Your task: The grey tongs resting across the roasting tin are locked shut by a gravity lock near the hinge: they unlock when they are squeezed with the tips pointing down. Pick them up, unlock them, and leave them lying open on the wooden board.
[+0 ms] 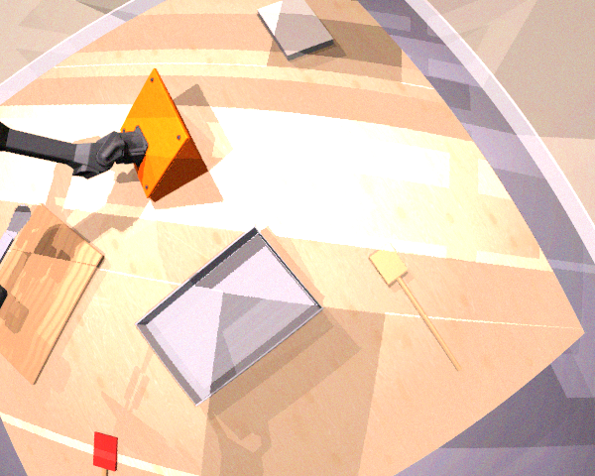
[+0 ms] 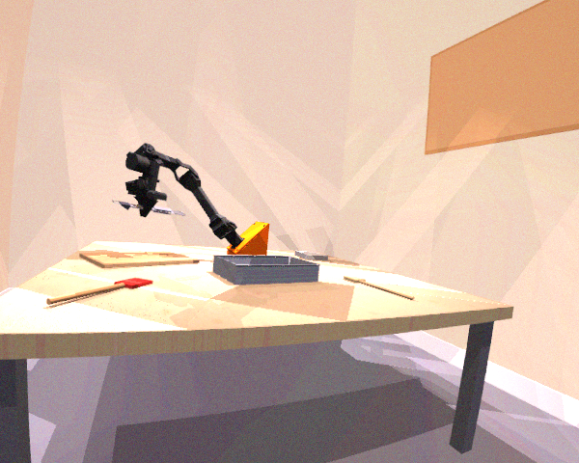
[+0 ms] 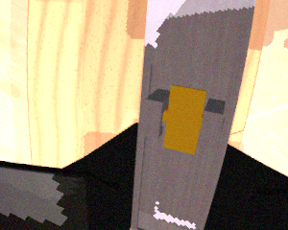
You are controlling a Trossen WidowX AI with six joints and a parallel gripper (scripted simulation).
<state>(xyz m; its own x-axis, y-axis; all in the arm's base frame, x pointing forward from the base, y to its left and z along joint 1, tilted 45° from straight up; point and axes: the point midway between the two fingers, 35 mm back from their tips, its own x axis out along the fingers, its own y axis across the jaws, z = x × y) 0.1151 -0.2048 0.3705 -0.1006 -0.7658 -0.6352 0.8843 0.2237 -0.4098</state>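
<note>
Right now the yellow lock piece is 40 mm above my gripper tip, 20 mm to the right of it and 10 mm ahead of it. Also, from my gripper tip: grey roasting tin 390 mm to the left, 290 mm ahead, 130 mm below; wooden board 150 mm below; red-headed spatula 450 mm ahead, 150 mm below, 70 mm to the right.
</note>
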